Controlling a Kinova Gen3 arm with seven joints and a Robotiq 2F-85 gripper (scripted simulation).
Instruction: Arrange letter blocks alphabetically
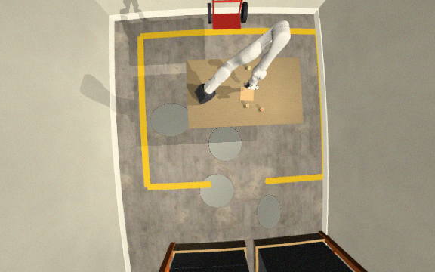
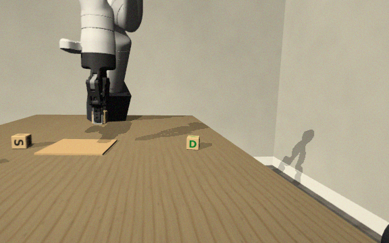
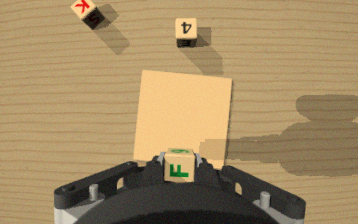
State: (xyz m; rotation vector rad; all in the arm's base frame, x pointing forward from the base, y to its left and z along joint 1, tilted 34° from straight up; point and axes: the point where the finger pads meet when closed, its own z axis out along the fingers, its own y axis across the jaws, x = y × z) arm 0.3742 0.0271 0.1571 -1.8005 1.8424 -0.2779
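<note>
The tan mat lies 50 mm to the right of my hand and 80 mm below it.
</note>
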